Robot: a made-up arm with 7 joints.
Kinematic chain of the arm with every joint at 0, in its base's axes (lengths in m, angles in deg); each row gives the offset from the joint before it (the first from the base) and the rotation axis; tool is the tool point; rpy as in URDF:
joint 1: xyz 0 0 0.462 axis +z
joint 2: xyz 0 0 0 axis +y
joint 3: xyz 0 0 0.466 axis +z
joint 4: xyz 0.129 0 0 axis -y
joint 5: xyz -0.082 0 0.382 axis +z
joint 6: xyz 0 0 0 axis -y
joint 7: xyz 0.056 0 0 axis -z
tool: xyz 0 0 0 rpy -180 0 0
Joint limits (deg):
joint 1: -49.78..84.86
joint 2: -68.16..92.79
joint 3: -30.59..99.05
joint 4: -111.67..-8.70
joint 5: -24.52..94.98
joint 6: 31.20..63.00
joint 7: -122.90..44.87
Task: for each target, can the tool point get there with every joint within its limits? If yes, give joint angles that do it. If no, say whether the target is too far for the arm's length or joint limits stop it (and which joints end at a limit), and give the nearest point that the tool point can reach.
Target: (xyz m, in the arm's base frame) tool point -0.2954 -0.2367 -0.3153
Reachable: no: joint limits stop it (at a limit: joint 1, joint 2, joint 4, joint 6) | nearest point 0.0317 -0.4113 -0.0505 | short by 0.456 m
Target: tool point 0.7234 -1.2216 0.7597
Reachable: no: too far | nearest point 0.4855 -0.7617 0.6524 | short by 0.529 m
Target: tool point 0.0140 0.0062 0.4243
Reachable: no: joint limits stop it (at a limit: joint 2, joint 4, joint 6) | nearest point 0.2926 0.1296 -0.0778 | short by 0.587 m
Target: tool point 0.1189 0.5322 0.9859
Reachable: yes | joints -35.25 -45.11 66.14 -88.74 -0.53 46.26 -109.46
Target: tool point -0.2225 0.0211 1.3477
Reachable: yes | joints 38.00 -18.76 40.29 -18.42 65.90 50.73 -91.89
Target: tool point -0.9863 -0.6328 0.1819
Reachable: no: too far | nearest point -0.6771 -0.4345 0.5744 | short by 0.538 m
